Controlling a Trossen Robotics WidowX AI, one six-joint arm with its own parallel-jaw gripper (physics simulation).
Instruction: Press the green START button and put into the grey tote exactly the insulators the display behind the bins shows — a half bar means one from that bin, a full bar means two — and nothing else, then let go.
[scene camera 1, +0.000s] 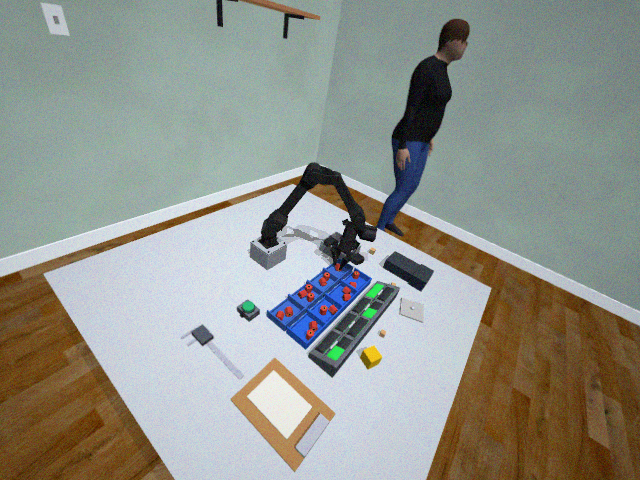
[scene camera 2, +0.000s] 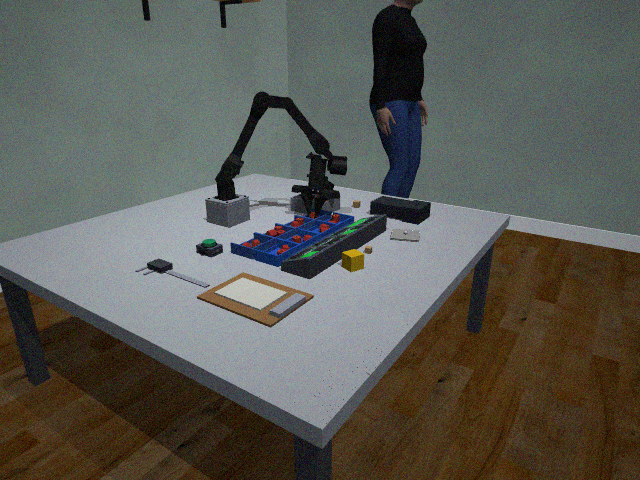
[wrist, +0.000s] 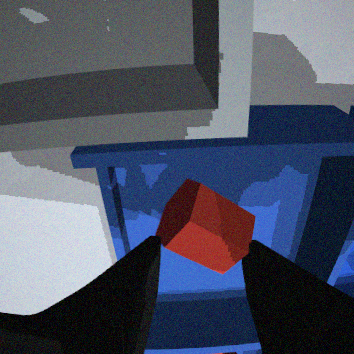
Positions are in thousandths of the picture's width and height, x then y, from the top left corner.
Scene:
The gripper shows in scene camera 1 (527, 557), in scene camera 2 (488, 449) and in the wrist view (569, 702).

